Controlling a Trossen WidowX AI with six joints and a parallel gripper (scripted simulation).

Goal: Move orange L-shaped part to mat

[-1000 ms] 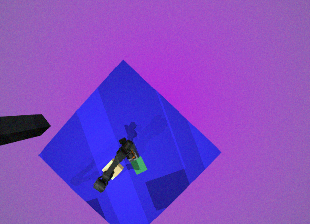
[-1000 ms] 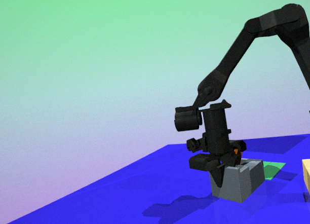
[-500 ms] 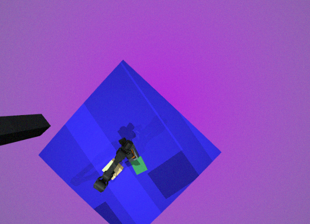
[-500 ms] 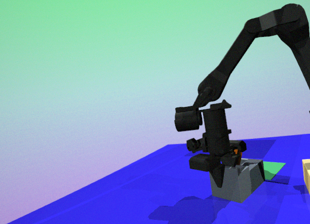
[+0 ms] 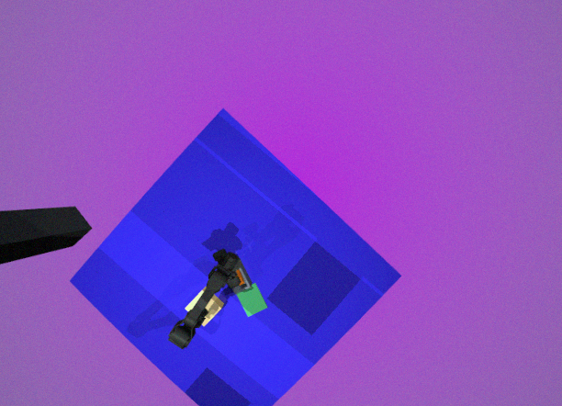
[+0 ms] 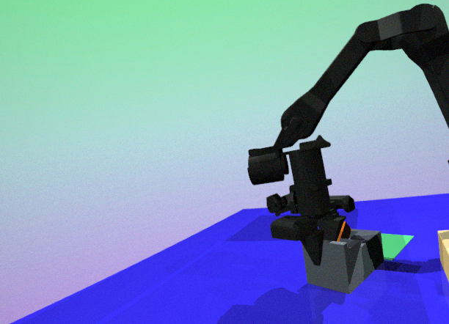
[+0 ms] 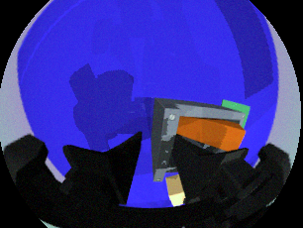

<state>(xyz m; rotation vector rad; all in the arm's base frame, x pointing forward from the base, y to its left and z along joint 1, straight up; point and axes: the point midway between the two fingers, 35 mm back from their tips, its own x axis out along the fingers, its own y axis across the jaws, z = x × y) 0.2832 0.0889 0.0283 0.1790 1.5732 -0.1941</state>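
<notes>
My gripper tip is now 5 cm to the left of the orange L-shaped part, 1 cm past it and 1 cm above it. Round my gripper tip: green mat (22 cm to the right, 7 cm below, 6 cm behind).
</notes>
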